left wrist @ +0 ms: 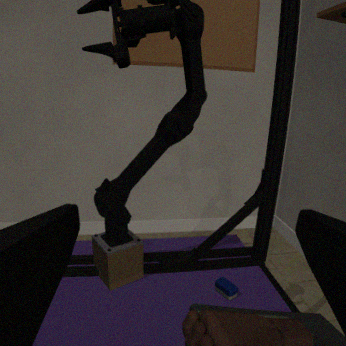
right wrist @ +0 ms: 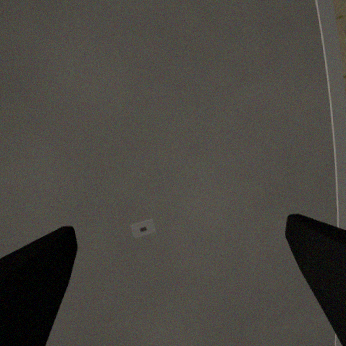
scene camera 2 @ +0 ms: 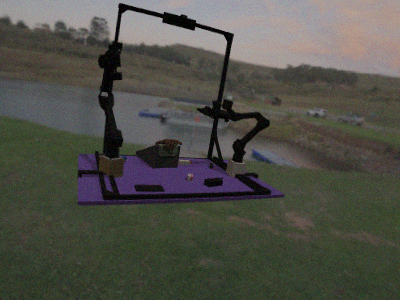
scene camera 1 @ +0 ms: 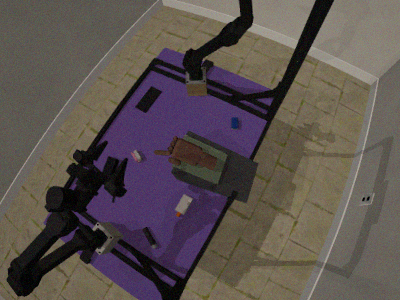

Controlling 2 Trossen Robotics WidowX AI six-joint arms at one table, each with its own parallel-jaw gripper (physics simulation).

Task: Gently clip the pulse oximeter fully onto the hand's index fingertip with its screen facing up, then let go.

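Observation:
A brown hand lies on a padded grey stand, its index finger pointing out over the mat, bare. A small white-and-pink item lies on the mat beyond the fingertip. A small blue block with a pale underside lies behind the hand. I cannot tell for certain which is the pulse oximeter. My left gripper is open and empty, high above the mat. My right gripper is open and empty, raised high, facing a wall.
The grey stand reaches the mat's edge. A white box with an orange end, a dark cylinder, a flat black pad and a black box lie on the purple mat. A black frame rises behind the stand.

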